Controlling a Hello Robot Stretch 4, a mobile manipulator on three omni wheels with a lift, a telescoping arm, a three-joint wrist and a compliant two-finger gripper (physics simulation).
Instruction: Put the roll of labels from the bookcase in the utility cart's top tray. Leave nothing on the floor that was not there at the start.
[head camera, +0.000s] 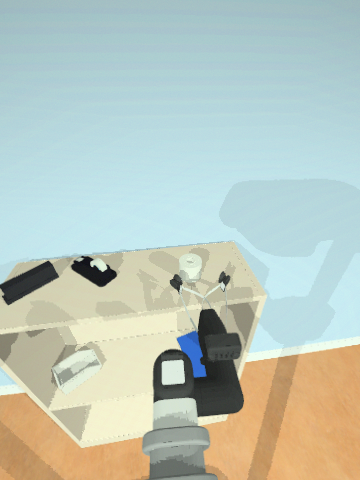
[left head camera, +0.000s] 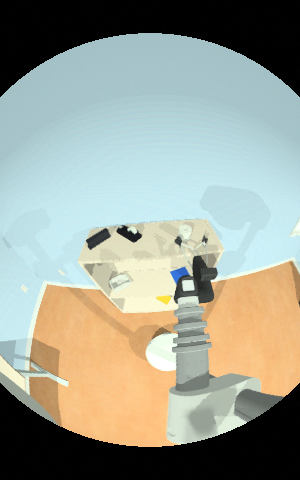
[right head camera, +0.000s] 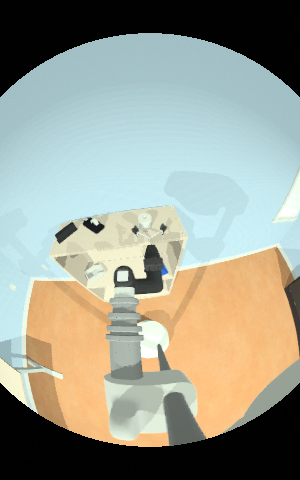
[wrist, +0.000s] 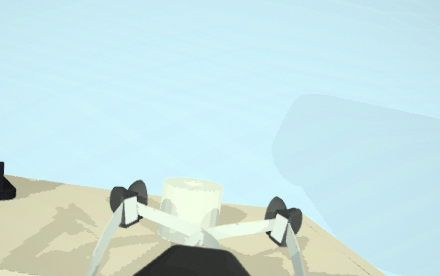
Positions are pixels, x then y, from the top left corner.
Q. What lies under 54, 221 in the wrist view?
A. A bookcase.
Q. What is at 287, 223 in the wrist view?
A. My gripper.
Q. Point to a bookcase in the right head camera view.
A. At 116, 240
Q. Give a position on a bookcase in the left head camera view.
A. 155, 249
